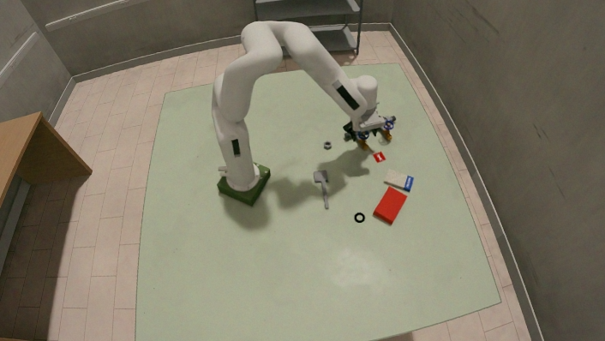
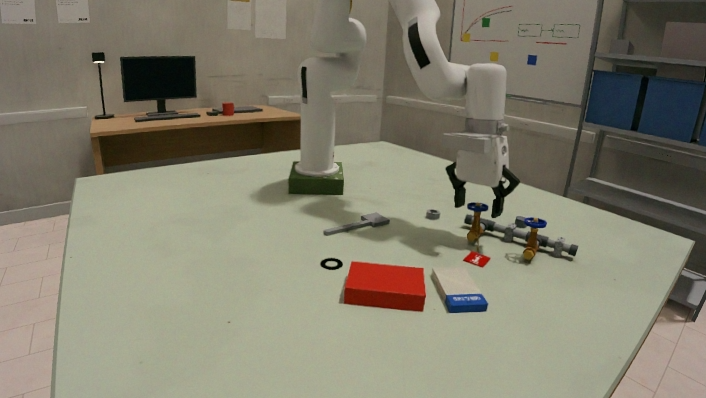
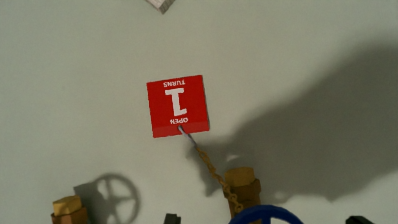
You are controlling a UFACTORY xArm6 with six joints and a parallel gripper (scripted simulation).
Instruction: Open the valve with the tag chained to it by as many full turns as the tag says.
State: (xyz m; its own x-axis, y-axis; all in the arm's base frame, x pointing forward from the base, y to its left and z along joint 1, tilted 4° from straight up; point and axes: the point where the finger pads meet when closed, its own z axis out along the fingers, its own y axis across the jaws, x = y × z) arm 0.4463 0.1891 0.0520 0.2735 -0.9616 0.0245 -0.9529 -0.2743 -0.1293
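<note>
Now: hand 8 cm above the red tag, 7 cm short of it and 4 cm to the left of it. From my hand the other things lie so: grey nut 14 cm behind, 7 cm below; then white-and-blue box 16 cm to the right, 14 cm ahead, 7 cm below; then grey scraper 19 cm to the right, 16 cm behind, 7 cm below.
</note>
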